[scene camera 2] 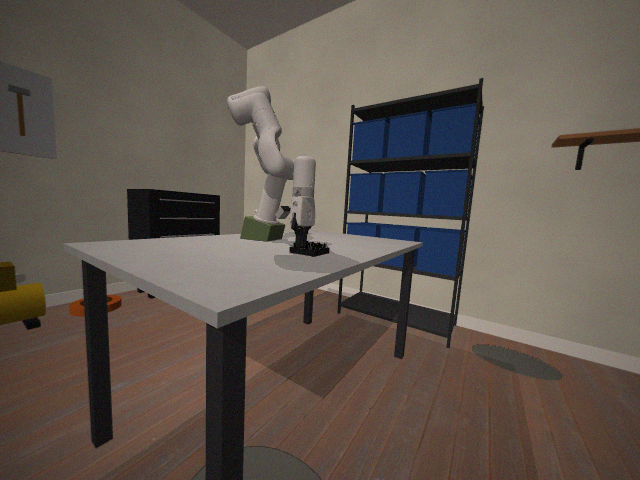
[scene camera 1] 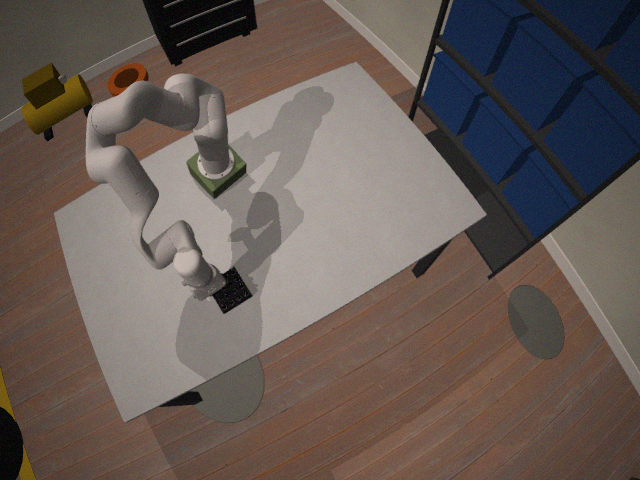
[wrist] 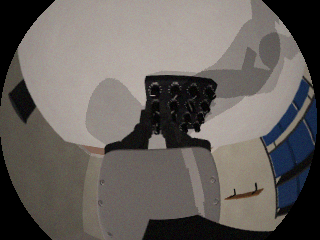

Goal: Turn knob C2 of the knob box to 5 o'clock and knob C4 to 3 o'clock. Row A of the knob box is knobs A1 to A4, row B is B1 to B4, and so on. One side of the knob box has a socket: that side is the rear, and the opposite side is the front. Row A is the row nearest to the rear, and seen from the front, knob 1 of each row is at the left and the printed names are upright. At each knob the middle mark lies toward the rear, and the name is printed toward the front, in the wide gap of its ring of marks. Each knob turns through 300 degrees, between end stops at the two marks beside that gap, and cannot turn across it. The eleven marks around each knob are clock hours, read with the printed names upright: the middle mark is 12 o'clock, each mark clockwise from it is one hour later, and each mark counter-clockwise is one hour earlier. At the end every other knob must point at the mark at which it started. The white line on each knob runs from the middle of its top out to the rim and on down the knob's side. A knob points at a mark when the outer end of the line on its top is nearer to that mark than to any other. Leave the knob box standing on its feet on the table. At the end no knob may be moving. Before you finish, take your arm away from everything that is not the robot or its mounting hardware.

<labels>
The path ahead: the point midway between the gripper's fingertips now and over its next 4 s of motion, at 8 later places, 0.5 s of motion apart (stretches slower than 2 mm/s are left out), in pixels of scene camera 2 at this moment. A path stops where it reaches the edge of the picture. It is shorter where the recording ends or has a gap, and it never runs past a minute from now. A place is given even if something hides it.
My gripper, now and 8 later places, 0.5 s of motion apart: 300, 245; 300, 242; 301, 236; 301, 235; 302, 235; 303, 235; 303, 234; 303, 232; 302, 230
</labels>
